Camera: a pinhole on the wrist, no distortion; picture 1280 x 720 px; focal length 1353.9 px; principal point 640.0 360.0 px. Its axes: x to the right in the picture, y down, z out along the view. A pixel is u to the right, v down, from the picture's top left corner.
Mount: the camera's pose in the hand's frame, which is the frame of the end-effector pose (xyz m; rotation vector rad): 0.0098 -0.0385 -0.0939 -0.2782 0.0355 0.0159
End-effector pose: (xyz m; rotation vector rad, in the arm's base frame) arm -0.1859 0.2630 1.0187 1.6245 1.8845 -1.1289
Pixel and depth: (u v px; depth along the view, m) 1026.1 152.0 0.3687
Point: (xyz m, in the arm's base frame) -0.2610 0.1296 0.7597
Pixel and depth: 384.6 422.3 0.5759
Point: -0.1193 -0.1451 0.7648
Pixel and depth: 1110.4 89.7 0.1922
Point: -0.2461 0.2377 0.9048
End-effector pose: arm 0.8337 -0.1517 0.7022 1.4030 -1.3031 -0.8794
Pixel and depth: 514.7 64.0 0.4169
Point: 0.5178 -0.2003 0.6067
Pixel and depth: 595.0 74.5 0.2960
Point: 0.6421 -0.2016 0.6353
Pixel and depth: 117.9 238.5 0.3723
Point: 0.5417 -0.0820 0.6488
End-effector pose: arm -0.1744 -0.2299 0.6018 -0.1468 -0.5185 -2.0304
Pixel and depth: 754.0 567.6 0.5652
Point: -0.0859 -0.1951 1.0668
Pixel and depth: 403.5 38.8 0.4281
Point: -0.2054 -0.0365 0.8943
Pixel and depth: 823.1 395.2 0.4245
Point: -0.1722 -0.2027 0.9322
